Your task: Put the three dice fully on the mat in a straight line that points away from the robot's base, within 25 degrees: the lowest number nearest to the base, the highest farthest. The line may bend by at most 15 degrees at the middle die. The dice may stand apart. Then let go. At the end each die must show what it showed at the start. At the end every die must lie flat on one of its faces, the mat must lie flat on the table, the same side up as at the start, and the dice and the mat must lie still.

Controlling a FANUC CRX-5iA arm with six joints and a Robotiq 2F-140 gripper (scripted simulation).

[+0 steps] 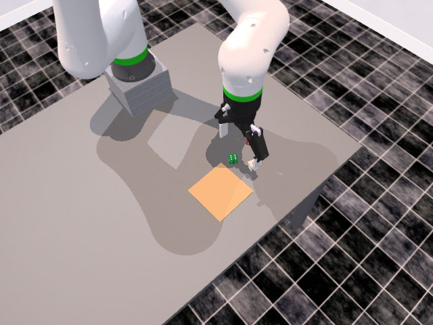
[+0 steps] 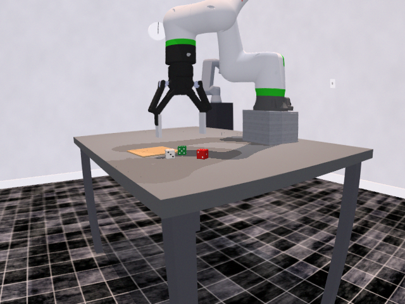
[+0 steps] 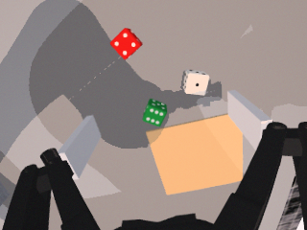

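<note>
Now: the white die 50 mm ahead of my hand, 10 mm to the left of it and 60 mm below it. Also, from my hand: red die (10 mm behind, 80 mm to the left, 60 mm below); green die (10 mm behind, 20 mm to the right, 60 mm below); mat (20 mm ahead, 120 mm to the right, 70 mm below).
</note>
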